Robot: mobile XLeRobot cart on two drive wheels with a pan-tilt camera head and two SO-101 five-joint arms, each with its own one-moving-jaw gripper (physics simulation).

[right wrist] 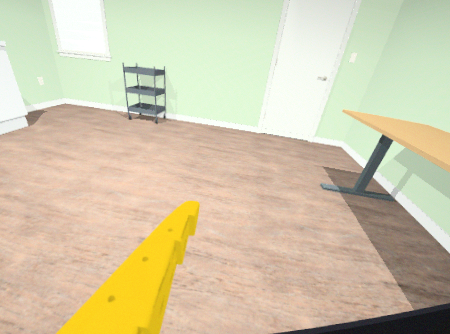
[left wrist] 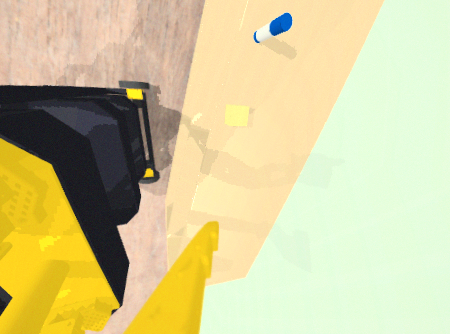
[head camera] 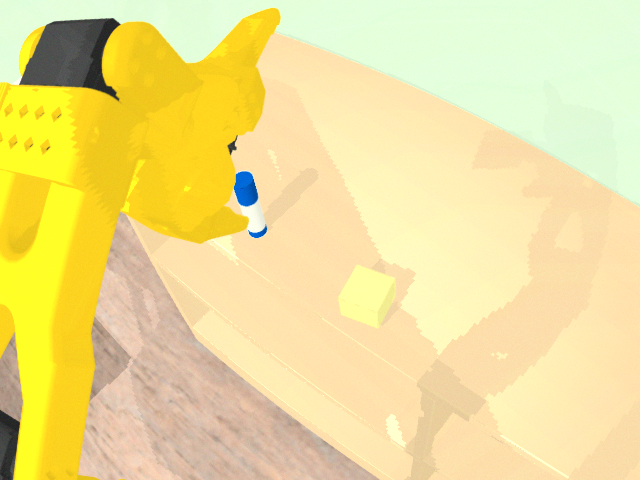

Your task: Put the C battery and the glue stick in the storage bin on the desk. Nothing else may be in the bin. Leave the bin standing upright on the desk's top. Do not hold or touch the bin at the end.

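A blue-and-white glue stick stands upright on the desk, blue cap up. My left gripper is wide open and empty above the desk. In the head camera one jaw tip overlaps the glue stick's edge; in the left wrist view the stick lies far beyond the jaw, near the picture's top. My right gripper shows one notched jaw, so it is fully open, with floor beyond it. The C battery and the storage bin do not show in these views.
A pale yellow block sits on the desk near the glue stick. My cart's black body is beside the desk's edge. A dark three-tier trolley, a white door and the desk's leg show in the right wrist view.
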